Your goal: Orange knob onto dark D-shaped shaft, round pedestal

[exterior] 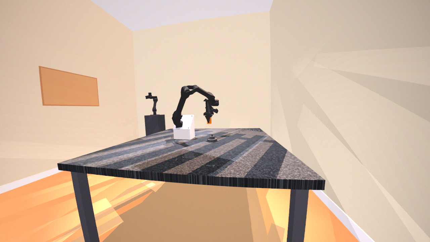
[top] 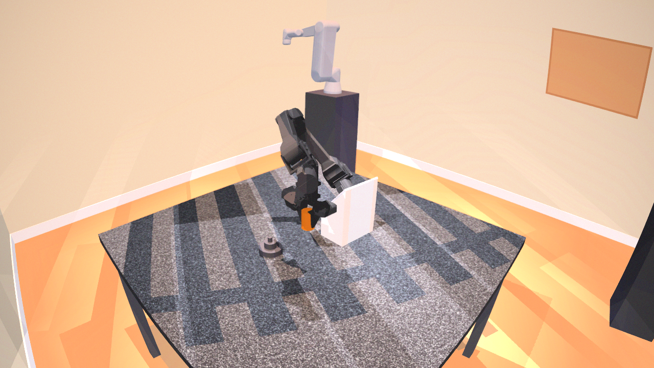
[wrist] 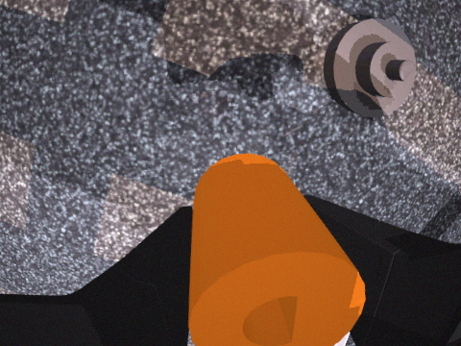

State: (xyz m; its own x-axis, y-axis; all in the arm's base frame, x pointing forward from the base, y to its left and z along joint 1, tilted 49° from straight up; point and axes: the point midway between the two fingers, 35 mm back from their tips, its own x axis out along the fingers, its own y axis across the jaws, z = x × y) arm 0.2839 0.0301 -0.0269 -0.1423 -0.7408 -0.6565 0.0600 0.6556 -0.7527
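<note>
Right now my gripper tip is 40 mm short of the round pedestal, 140 mm to the left of it and 110 mm above it. From my gripper tip the other things lie so: orange knob: 20 mm above.
</note>
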